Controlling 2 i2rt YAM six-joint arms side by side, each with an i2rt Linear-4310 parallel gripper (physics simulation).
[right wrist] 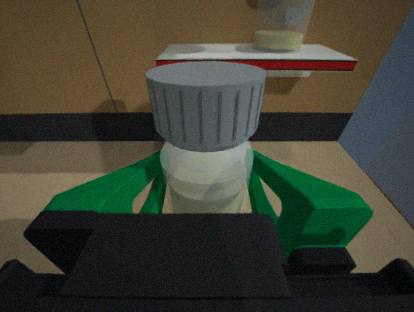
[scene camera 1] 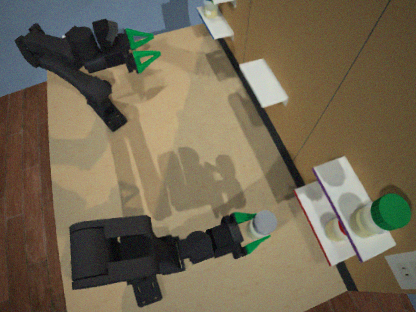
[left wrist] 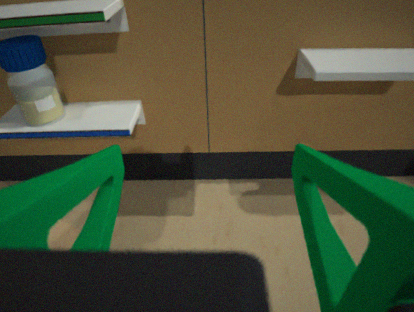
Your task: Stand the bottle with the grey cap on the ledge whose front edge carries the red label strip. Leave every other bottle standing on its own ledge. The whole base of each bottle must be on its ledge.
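Frame: origin at the left arm's base, x ahead, y left, z up, level; metres.
Where they show: left gripper, fingertip midpoint: (scene camera 1: pixel 157 44) (left wrist: pixel 207 156); right gripper, fingertip midpoint: (right wrist: pixel 206 155); left arm's base, link origin: (scene camera 1: pixel 106 111).
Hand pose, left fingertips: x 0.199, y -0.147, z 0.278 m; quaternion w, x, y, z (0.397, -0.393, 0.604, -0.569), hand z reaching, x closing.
Each offset is from my left fingertips to the top centre of the thing. "pt": to the spot under its first point.
The grey-capped bottle @(0.097 m down, 0.123 m back, 0.539 m right) (scene camera 1: pixel 262 224) (right wrist: pixel 206 110) is upright between the fingers of my right gripper (scene camera 1: pixel 257 232) (right wrist: pixel 206 155), which is shut on it. It is held over the table, in front of and apart from the ledge with the red label strip @(0.118 m down, 0.004 m back, 0.643 m right) (scene camera 1: pixel 311 204) (right wrist: pixel 225 54). A bottle with a red cap @(0.013 m down, 0.010 m back, 0.674 m right) (scene camera 1: pixel 335 229) stands on that ledge; in the right wrist view the lower part of this bottle (right wrist: pixel 279 35) shows towards the ledge's right side. My left gripper (scene camera 1: pixel 151 49) (left wrist: pixel 207 156) is open and empty over the table's far left part.
A purple-strip ledge @(pt 0.022 m up, 0.049 m ahead, 0.584 m right) (scene camera 1: pixel 345 167) overhangs part of the red-strip ledge and bears a green-capped bottle @(0.127 m up, 0.026 m back, 0.675 m right) (scene camera 1: pixel 390 212). A blue-strip ledge @(0.118 m down, 0.312 m ahead, 0.092 m left) (scene camera 1: pixel 221 27) (left wrist: pixel 100 117) bears a blue-capped bottle @(0.013 m down, 0.320 m ahead, 0.119 m left) (left wrist: pixel 32 82), below a green-strip ledge @(0.022 m up, 0.312 m ahead, 0.092 m left) (left wrist: pixel 65 12). A plain white ledge @(0.048 m down, 0.154 m ahead, 0.275 m right) (scene camera 1: pixel 264 82) (left wrist: pixel 360 62) is mid-wall.
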